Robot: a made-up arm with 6 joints.
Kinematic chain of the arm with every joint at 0, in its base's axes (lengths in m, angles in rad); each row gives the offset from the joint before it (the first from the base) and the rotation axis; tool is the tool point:
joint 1: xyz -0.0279 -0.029 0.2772 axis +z
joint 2: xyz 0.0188 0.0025 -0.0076 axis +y
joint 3: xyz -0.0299 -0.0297 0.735 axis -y
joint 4: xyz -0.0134 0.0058 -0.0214 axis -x
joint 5: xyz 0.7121 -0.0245 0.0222 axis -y
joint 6: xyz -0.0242 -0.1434 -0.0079 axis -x
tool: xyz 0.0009 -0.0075 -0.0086
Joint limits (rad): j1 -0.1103..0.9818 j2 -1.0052..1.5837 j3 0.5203..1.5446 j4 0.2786..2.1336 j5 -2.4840..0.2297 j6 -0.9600..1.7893
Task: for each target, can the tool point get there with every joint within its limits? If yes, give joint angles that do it. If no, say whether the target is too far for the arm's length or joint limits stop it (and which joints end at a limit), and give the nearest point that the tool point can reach.
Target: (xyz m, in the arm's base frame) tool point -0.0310 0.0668 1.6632
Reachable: yes | joints 0.7847 -0.1203 1.0107 1.9381 -0.6937 0.6272
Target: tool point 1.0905 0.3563 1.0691
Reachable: yes | joints 0.2813 0.8801 1.1391 1.8886 -0.5887 0.6330
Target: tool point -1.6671 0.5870 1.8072
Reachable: no: too far | nearest point -1.0796 0.1904 1.2448 | short by 0.905 m
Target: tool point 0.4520 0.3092 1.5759
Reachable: yes | joints 0.7003 0.3862 1.2569 1.3495 -0.1074 0.1874
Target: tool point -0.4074 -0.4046 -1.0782
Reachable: no: joint limits stop it (at a limit: joint 1, joint 2, joint 3, joint 4, joint 5) | nearest point 1.0499 -0.3312 -0.2937 | short by 1.657 m
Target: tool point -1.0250 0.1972 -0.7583
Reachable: no: joint limits stop it (at a limit: joint 1, joint 2, joint 3) | nearest point -1.2848 0.1062 0.8823 | short by 1.664 m
